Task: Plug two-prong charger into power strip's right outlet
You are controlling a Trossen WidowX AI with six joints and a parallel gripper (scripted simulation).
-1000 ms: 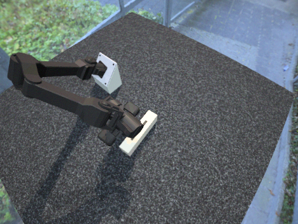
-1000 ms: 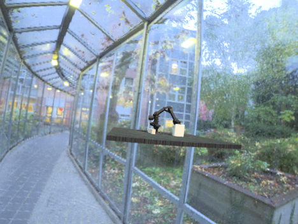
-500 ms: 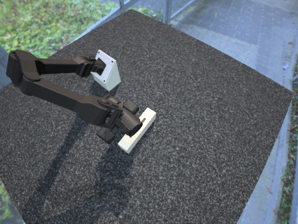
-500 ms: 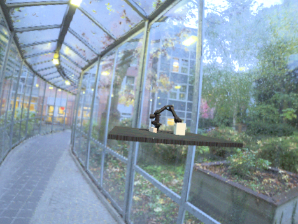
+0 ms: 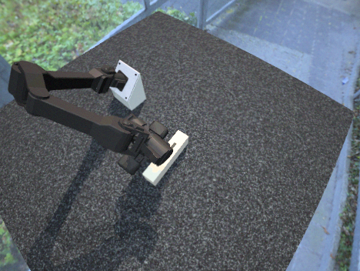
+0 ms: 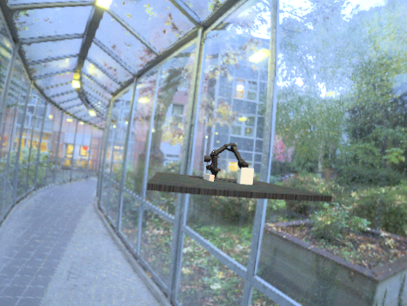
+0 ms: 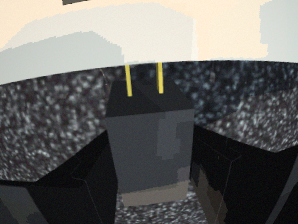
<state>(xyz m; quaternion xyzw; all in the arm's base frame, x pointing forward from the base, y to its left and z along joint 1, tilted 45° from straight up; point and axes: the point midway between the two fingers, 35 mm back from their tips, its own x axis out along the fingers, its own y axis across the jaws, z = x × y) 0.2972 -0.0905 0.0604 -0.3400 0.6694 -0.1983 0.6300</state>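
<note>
My gripper tip is now 20 mm short of the two-prong charger and 10 mm below it.
</note>
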